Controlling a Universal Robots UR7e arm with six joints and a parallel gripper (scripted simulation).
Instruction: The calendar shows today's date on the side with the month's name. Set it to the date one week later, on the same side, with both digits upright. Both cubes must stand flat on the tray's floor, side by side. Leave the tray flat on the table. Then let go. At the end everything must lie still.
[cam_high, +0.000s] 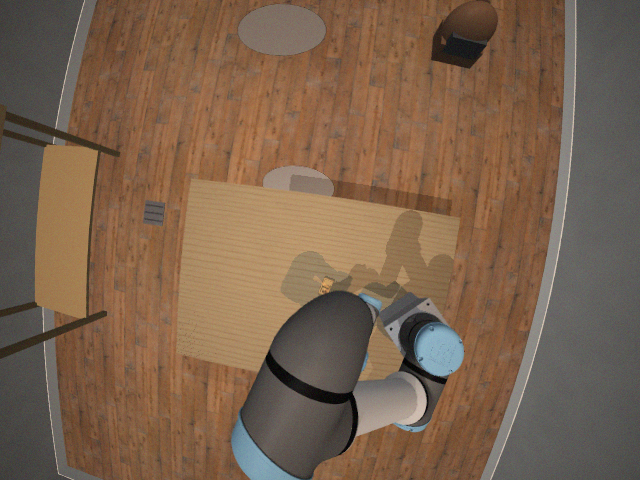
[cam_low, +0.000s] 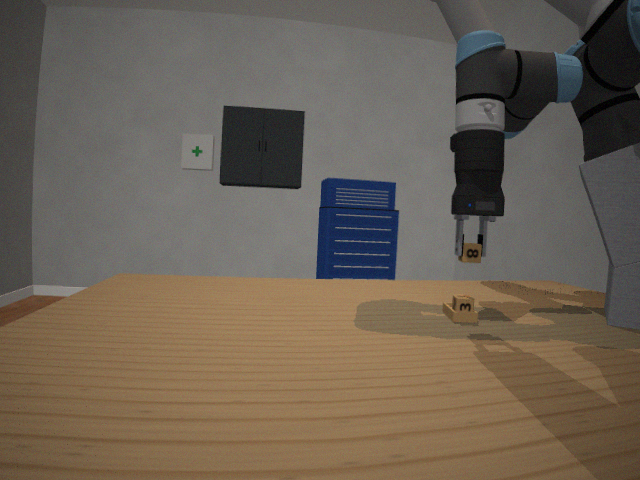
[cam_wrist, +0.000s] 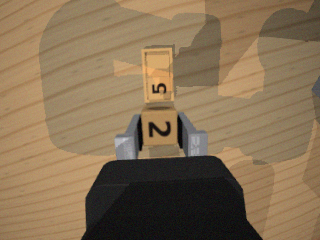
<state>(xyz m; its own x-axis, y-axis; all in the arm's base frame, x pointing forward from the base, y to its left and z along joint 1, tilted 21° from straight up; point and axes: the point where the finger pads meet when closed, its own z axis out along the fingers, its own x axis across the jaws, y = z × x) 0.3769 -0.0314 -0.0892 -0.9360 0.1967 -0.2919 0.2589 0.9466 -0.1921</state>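
My hand is 2 cm past the wooden calendar tray, 4 cm to the left of it and 12 cm above it. Also, from my hand: wooden date cube (1 cm below).
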